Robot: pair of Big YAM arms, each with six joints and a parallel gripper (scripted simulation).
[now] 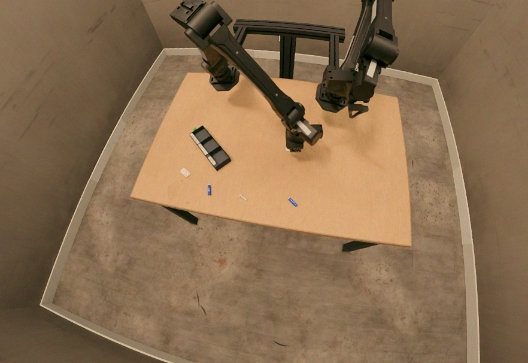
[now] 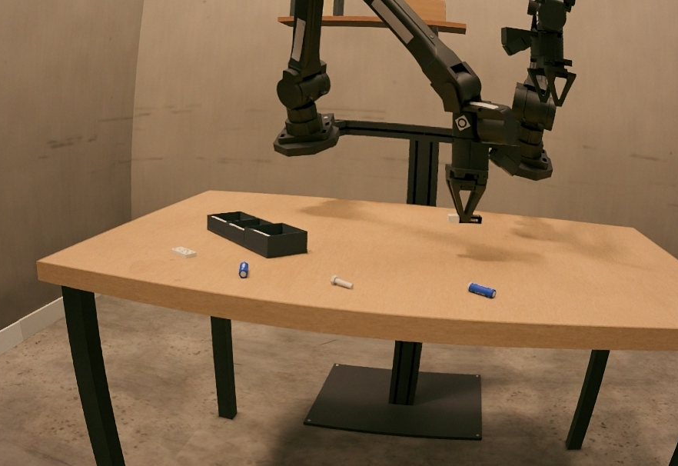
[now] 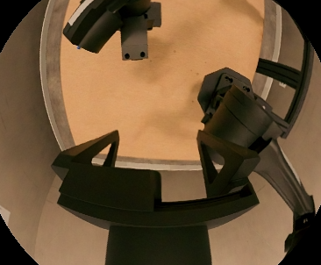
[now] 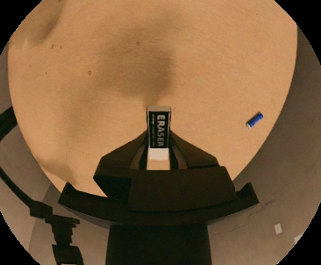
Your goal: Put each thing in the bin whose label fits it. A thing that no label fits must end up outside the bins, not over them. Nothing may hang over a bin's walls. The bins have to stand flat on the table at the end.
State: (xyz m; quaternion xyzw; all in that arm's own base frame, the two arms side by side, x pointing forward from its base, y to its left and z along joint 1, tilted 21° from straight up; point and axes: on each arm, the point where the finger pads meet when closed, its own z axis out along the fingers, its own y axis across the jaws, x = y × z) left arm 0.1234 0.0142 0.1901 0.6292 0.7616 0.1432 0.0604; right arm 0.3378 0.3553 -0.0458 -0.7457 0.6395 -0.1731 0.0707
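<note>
Right now my right hand is 3 cm past the green die, 52 cm to the left of it and 7 cm above it. Round my right hand: eraser (1 cm to the right); black bin tray (5 cm ahead, 39 cm to the right, 6 cm below); white bolt (25 cm ahead, 16 cm to the right, 7 cm below).
</note>
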